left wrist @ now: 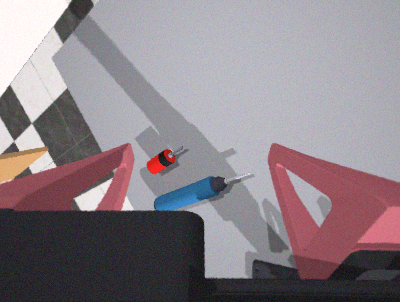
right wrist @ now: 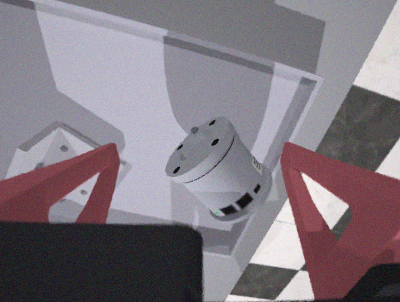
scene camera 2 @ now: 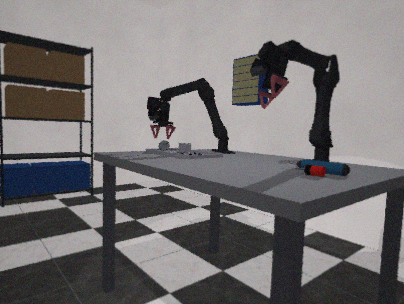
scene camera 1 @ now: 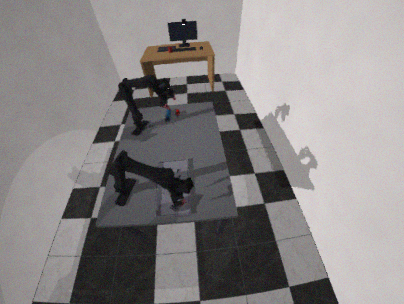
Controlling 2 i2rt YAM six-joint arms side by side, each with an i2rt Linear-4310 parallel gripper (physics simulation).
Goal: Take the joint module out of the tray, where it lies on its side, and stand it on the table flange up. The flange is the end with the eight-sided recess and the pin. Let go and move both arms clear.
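Places are measured from the left arm's base along level axes (x ahead, y left, z up), in metres.
Where they show: left gripper, fingertip midpoint: [left wrist: 200, 151] [scene camera 2: 268, 102] [scene camera 1: 172, 104]; right gripper, fingertip midpoint: [right wrist: 199, 151] [scene camera 2: 161, 138] [scene camera 1: 180, 197]; left arm's base, origin of the base link: [scene camera 1: 140, 128]; right arm's base, origin of the base link: [scene camera 2: 222, 152] [scene camera 1: 126, 191].
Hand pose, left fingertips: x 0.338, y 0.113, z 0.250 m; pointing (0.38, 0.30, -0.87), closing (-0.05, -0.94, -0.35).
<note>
Things, the pixels of their top centre, and the offset from my left fingertips. "pt": a spot on its surface instead. Level surfaces: height alone.
- joint module, middle of its top: [right wrist: 221, 193] [scene camera 2: 164, 140] dx +0.319, dy -0.657, dz -0.183 m
- blue-handled screwdriver, surface spot: [left wrist: 185, 194] [scene camera 1: 168, 113] pt dx -0.147, dy +0.122, dz -0.211 m
- table, its level: dz -0.250 m
The joint module [right wrist: 227, 167] [scene camera 2: 164, 145] is a light grey cylinder lying on its side in the tray [right wrist: 292, 112] [scene camera 2: 212, 156] [scene camera 1: 190, 167], near one end wall. In the right wrist view its end face with several dark holes and a small pin points to the upper left; dark windows ring the other end. My right gripper [right wrist: 199, 151] [scene camera 2: 163, 137] [scene camera 1: 181, 203] is open and empty above the module, which shows between and beyond its fingertips. My left gripper [left wrist: 200, 151] [scene camera 2: 270, 102] [scene camera 1: 170, 102] is open and empty, high above the table's other end.
A pale block with holes [right wrist: 62, 155] [scene camera 2: 184, 147] lies in the tray beside the module. A blue-handled screwdriver [left wrist: 185, 194] [scene camera 2: 330, 167] [scene camera 1: 168, 115] and a red-handled one [left wrist: 161, 162] [scene camera 2: 315, 171] [scene camera 1: 177, 112] lie on the table [scene camera 2: 240, 175] below my left gripper.
</note>
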